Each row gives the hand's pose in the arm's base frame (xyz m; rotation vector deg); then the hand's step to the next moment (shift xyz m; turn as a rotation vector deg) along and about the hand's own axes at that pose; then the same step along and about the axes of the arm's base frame.
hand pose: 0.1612 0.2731 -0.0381 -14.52 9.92 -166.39
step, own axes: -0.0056 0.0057 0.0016 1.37 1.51 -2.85
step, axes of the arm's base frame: 0.0069 -0.0044 -0.0001 -1.52 -1.50 -2.78
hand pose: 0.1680 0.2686 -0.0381 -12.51 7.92 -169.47
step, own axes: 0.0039 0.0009 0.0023 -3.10 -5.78 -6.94
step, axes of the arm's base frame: -0.0033 -0.0018 0.0027 1.01 6.77 -6.66
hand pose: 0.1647 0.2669 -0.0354 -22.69 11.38 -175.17
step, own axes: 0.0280 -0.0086 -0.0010 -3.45 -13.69 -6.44
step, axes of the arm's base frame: -0.0276 0.0067 0.0072 1.19 14.57 -5.21
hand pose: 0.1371 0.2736 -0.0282 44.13 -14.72 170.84
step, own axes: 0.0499 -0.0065 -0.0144 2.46 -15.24 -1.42
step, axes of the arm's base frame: -0.0499 0.0093 0.0127 -1.44 15.28 2.22
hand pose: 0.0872 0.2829 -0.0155 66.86 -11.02 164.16
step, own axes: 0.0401 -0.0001 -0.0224 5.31 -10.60 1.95
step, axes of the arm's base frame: -0.0442 0.0027 0.0121 -1.54 10.21 6.14
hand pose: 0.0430 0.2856 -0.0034 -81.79 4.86 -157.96
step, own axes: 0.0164 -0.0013 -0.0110 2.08 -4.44 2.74
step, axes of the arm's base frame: -0.0185 0.0007 0.0071 1.01 4.22 3.56
